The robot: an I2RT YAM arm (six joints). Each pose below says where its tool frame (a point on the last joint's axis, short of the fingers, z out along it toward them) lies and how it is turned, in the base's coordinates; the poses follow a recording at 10 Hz.
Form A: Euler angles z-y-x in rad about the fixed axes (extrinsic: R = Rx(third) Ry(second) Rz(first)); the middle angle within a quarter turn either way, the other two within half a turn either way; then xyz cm.
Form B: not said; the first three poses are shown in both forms.
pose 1, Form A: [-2.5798 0.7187 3.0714 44.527 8.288 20.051]
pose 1, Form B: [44.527 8.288 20.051 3.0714 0.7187 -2.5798]
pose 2, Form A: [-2.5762 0.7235 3.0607 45.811 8.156 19.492]
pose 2, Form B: [45.811 8.156 19.492 3.0607 0.7235 -2.5762]
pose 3, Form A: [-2.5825 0.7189 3.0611 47.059 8.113 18.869]
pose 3, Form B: [47.059 8.113 18.869 3.0611 0.7189 -2.5825]
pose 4, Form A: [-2.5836 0.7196 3.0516 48.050 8.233 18.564]
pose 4, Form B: [48.050 8.233 18.564 3.0516 0.7196 -2.5836]
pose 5, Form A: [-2.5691 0.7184 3.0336 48.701 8.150 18.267]
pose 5, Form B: [48.701 8.150 18.267 3.0336 0.7184 -2.5691]
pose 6, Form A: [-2.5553 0.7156 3.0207 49.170 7.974 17.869]
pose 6, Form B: [49.170 7.974 17.869 3.0207 0.7156 -2.5553]
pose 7, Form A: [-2.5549 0.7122 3.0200 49.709 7.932 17.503]
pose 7, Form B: [49.709 7.932 17.503 3.0200 0.7122 -2.5549]
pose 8, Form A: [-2.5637 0.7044 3.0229 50.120 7.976 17.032]
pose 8, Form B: [50.120 7.976 17.032 3.0229 0.7044 -2.5637]
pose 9, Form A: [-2.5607 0.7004 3.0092 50.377 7.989 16.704]
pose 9, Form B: [50.377 7.989 16.704 3.0092 0.7004 -2.5607]
